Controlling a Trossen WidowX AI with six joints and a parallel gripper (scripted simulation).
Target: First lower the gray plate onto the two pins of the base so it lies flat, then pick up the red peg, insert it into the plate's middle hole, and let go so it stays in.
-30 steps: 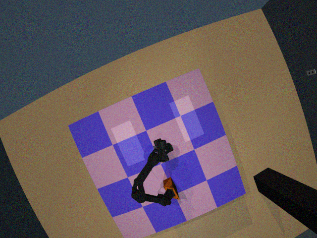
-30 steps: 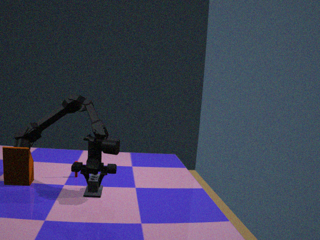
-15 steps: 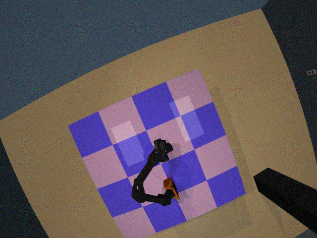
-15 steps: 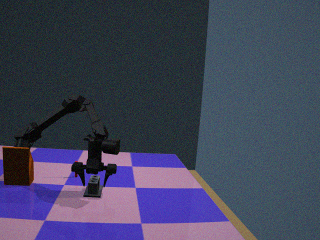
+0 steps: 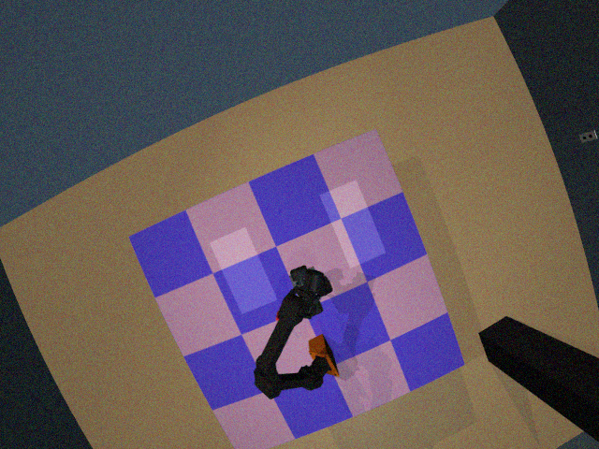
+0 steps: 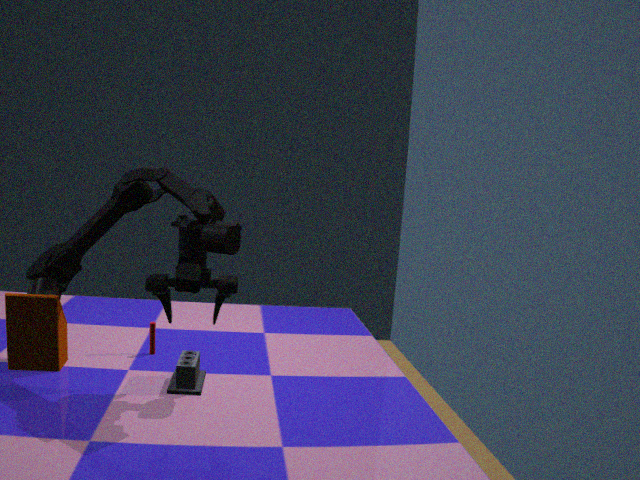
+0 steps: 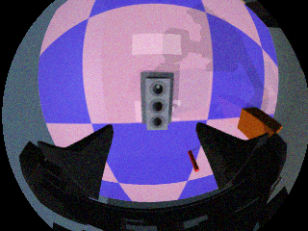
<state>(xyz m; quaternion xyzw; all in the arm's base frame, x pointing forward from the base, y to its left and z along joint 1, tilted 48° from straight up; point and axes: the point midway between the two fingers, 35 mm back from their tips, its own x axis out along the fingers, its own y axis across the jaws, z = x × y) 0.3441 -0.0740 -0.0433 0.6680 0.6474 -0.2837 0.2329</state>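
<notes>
Right now my gripper tip is 19 cm to the right of the red peg, 10 cm past it and 10 cm above it. Round my gripper tip: gray base (13 cm below, 1 cm to the left, 1 cm behind); then gray plate (9 cm below, 1 cm to the left, 1 cm behind).
</notes>
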